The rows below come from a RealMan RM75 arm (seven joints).
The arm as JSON. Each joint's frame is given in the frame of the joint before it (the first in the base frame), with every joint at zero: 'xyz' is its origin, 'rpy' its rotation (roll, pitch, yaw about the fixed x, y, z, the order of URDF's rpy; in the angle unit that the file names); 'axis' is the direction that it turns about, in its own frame. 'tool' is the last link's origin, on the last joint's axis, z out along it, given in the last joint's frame.
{
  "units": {
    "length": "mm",
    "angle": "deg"
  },
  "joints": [
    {
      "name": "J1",
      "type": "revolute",
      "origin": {
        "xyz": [
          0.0,
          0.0,
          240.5
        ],
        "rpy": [
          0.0,
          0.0,
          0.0
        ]
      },
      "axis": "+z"
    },
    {
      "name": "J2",
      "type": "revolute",
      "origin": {
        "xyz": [
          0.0,
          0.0,
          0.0
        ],
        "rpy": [
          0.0,
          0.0,
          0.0
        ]
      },
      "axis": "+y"
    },
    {
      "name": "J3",
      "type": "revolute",
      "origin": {
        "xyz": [
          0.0,
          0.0,
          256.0
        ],
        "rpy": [
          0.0,
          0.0,
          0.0
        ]
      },
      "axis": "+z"
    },
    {
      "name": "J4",
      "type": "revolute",
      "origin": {
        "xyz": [
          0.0,
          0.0,
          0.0
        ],
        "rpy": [
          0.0,
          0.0,
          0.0
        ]
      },
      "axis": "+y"
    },
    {
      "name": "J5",
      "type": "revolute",
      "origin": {
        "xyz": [
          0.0,
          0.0,
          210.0
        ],
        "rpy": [
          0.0,
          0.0,
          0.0
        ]
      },
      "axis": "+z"
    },
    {
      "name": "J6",
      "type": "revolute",
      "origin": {
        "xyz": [
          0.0,
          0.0,
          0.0
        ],
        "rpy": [
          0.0,
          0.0,
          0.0
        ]
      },
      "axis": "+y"
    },
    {
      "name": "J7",
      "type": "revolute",
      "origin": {
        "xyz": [
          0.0,
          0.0,
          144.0
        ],
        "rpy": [
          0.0,
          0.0,
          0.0
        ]
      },
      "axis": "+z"
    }
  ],
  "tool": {
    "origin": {
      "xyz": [
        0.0,
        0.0,
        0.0
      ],
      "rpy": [
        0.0,
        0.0,
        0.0
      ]
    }
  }
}
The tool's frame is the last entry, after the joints.
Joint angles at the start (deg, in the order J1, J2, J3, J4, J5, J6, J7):
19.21 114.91 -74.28 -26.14 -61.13 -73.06 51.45
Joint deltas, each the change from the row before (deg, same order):
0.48 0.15 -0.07 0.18 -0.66 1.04 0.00
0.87 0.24 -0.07 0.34 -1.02 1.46 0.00
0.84 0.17 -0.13 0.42 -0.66 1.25 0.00
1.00 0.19 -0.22 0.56 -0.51 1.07 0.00
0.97 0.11 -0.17 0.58 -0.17 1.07 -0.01
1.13 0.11 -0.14 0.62 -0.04 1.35 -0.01
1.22 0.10 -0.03 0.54 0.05 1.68 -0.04
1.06 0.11 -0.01 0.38 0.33 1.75 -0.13
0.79 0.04 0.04 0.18 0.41 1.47 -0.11
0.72 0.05 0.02 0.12 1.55 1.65 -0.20
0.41 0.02 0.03 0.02 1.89 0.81 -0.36
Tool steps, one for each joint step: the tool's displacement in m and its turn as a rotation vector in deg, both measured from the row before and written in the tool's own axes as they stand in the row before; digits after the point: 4 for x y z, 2 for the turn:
0.0017 -0.0004 0.0033 0.03 0.98 -0.24
0.0019 -0.0004 0.0057 -0.11 1.38 -0.43
0.0012 -0.0006 0.0051 -0.05 1.10 -0.32
0.0004 0.0000 0.0059 -0.26 0.92 -0.28
-0.0002 -0.0011 0.0052 0.04 0.72 -0.20
-0.0008 -0.0020 0.0059 0.27 0.74 -0.24
-0.0016 -0.0032 0.0062 0.62 0.75 -0.35
-0.0020 -0.0037 0.0056 0.92 0.57 -0.33
-0.0021 -0.0037 0.0040 0.95 0.35 -0.27
-0.0037 -0.0054 0.0038 1.72 -0.31 0.22
-0.0042 -0.0043 0.0022 1.43 -0.95 0.39

